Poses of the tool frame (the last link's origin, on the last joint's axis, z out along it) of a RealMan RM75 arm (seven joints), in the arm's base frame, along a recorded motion.
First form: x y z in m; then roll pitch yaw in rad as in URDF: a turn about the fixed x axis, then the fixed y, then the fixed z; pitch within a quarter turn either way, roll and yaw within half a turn.
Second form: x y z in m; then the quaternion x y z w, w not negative. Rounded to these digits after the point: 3 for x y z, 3 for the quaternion.
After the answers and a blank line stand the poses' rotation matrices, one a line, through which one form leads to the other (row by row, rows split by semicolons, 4 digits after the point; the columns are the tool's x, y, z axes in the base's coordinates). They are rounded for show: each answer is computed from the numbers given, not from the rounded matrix.
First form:
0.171 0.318 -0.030 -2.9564 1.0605 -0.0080
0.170 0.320 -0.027 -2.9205 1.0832 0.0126
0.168 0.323 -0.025 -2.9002 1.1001 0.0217
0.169 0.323 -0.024 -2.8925 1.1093 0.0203
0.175 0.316 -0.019 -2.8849 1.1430 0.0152
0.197 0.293 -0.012 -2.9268 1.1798 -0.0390
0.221 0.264 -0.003 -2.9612 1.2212 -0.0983
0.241 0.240 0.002 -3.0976 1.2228 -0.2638
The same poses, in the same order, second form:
0.171 0.318 -0.030 -0.859 0.050 0.503 0.082
0.170 0.320 -0.027 -0.852 0.052 0.513 0.091
0.168 0.323 -0.025 -0.847 0.054 0.520 0.097
0.169 0.323 -0.024 -0.844 0.057 0.524 0.100
0.175 0.316 -0.019 -0.835 0.063 0.537 0.104
0.197 0.293 -0.012 -0.825 0.076 0.551 0.100
0.221 0.264 -0.003 -0.812 0.092 0.567 0.102
0.241 0.240 0.002 -0.810 0.120 0.567 0.093

0.4884 -0.1685 -0.8562; -0.0039 -0.9816 0.1910; -0.8726 -0.0899 -0.4801
0.4685 -0.1814 -0.8647; 0.0059 -0.9780 0.2084; -0.8835 -0.1027 -0.4571
0.4534 -0.1919 -0.8704; 0.0098 -0.9754 0.2202; -0.8913 -0.1084 -0.4404
0.4452 -0.2010 -0.8726; 0.0090 -0.9734 0.2289; -0.8954 -0.1098 -0.4315
0.4148 -0.2163 -0.8838; 0.0063 -0.9706 0.2405; -0.9099 -0.1053 -0.4013
0.3808 -0.2350 -0.8943; -0.0149 -0.9686 0.2482; -0.9245 -0.0812 -0.3724
0.3409 -0.2643 -0.9022; -0.0336 -0.9625 0.2693; -0.9395 -0.0615 -0.3370
0.3292 -0.3004 -0.8952; -0.0889 -0.9537 0.2873; -0.9401 -0.0150 -0.3407

